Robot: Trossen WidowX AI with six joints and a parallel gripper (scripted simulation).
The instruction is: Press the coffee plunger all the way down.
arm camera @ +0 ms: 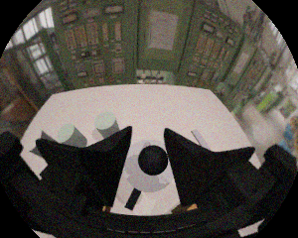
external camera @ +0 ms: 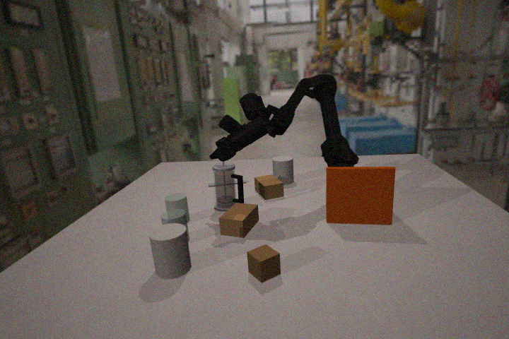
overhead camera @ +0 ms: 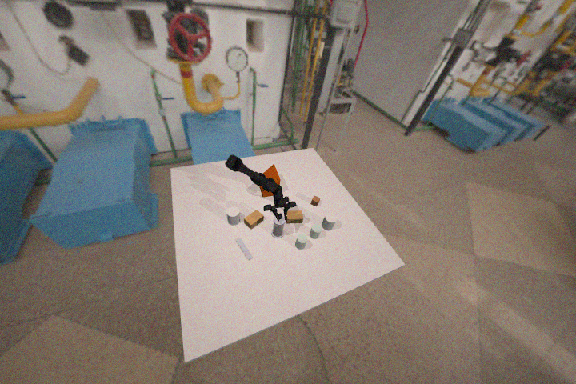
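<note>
Right now the coffee press is 40 mm behind my gripper tip and 90 mm below it.
</note>
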